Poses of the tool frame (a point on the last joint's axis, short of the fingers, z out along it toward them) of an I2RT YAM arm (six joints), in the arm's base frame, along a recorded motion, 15 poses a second.
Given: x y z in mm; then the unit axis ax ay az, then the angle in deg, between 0 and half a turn.
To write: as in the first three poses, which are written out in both.
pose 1, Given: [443 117 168 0.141 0.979 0.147 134.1]
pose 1, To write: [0.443 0.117 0.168 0.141 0.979 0.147 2.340]
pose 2, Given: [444 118 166 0.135 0.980 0.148 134.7]
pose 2, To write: [0.444 0.118 0.166 0.135 0.980 0.148 2.351]
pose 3, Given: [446 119 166 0.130 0.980 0.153 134.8]
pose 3, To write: [0.446 0.119 0.166 0.130 0.980 0.153 2.353]
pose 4, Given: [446 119 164 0.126 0.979 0.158 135.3]
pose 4, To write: [0.446 0.119 0.164 0.126 0.979 0.158 2.361]
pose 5, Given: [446 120 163 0.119 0.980 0.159 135.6]
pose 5, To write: [0.446 0.120 0.163 0.119 0.980 0.159 2.367]
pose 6, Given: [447 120 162 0.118 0.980 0.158 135.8]
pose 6, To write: [0.447 0.120 0.162 0.118 0.980 0.158 2.370]
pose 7, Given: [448 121 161 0.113 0.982 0.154 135.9]
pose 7, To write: [0.448 0.121 0.161 0.113 0.982 0.154 2.372]
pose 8, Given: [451 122 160 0.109 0.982 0.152 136.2]
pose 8, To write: [0.451 0.122 0.160 0.109 0.982 0.152 2.377]
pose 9, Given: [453 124 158 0.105 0.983 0.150 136.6]
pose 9, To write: [0.453 0.124 0.158 0.105 0.983 0.150 2.384]
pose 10, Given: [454 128 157 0.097 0.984 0.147 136.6]
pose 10, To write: [0.454 0.128 0.157 0.097 0.984 0.147 2.384]
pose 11, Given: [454 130 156 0.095 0.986 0.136 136.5]
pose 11, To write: [0.454 0.130 0.156 0.095 0.986 0.136 2.382]
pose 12, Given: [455 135 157 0.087 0.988 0.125 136.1]
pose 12, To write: [0.455 0.135 0.157 0.087 0.988 0.125 2.375]
